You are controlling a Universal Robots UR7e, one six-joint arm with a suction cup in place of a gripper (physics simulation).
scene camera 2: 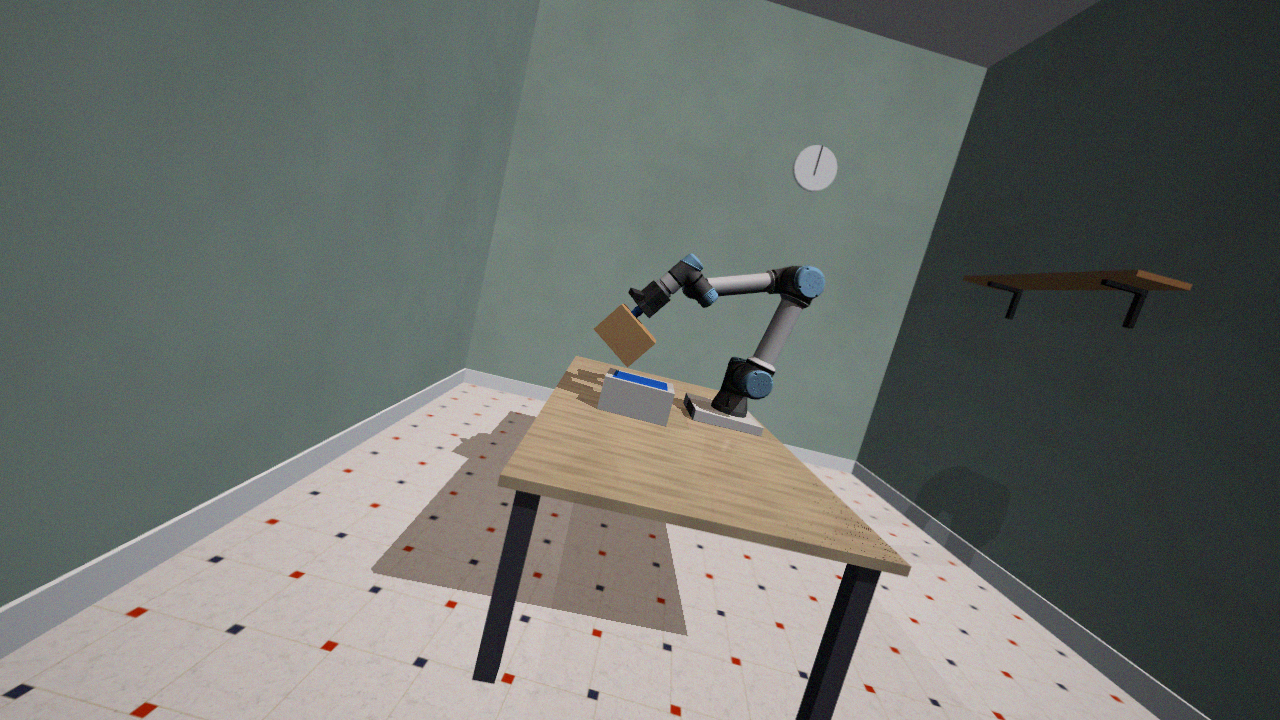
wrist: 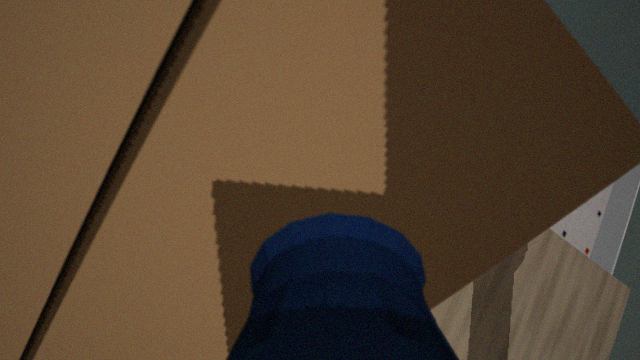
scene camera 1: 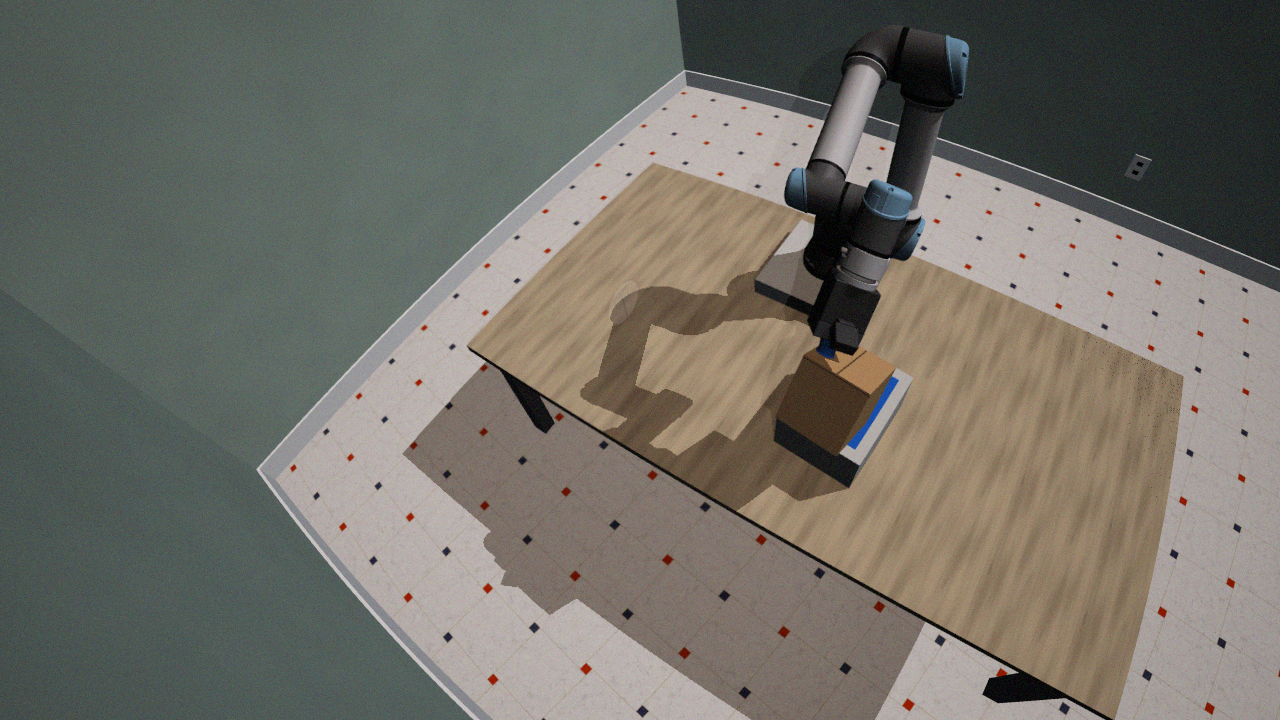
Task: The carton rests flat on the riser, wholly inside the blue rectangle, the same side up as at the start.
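Pixels of known places: hand at its tool point: [wrist: 346, 243] [scene camera 1: 821, 358]; arm's base at its link origin: [scene camera 2: 728, 410] [scene camera 1: 830, 261].
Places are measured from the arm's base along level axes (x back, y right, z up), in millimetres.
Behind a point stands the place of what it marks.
The brown carton [scene camera 1: 819, 402] {y -86, x -604, z 282 mm} [scene camera 2: 624, 334] {y -173, x -558, z 231 mm} [wrist: 160, 225] {y -107, x -520, z 295 mm} hangs steeply tilted from my blue suction cup [scene camera 1: 827, 348] [scene camera 2: 637, 311] [wrist: 340, 260], which is shut on its seamed top face near one side. In the scene camera 2 view a low edge of the carton points down, with a gap above the grey riser [scene camera 1: 814, 451] {y -98, x -566, z 23 mm} [scene camera 2: 633, 400] {y -226, x -482, z 19 mm}. The blue rectangle [scene camera 1: 872, 413] {y -193, x -470, z 77 mm} [scene camera 2: 640, 380] {y -142, x -450, z 78 mm} lies on the riser's top. In the scene camera 1 view the carton hides much of the rectangle. The wrist view shows neither riser nor rectangle.
The wooden table [scene camera 1: 1029, 465] {y -592, x -412, z -43 mm} [scene camera 2: 680, 474] {y -690, x -448, z -43 mm} carries the riser and the arm's base plate [scene camera 1: 787, 273] {y 100, x -84, z 5 mm} [scene camera 2: 725, 419] {y -127, x -69, z -9 mm}, which stands behind the riser in the scene camera 1 view. A wall shelf [scene camera 2: 1074, 280] is at the right in the scene camera 2 view.
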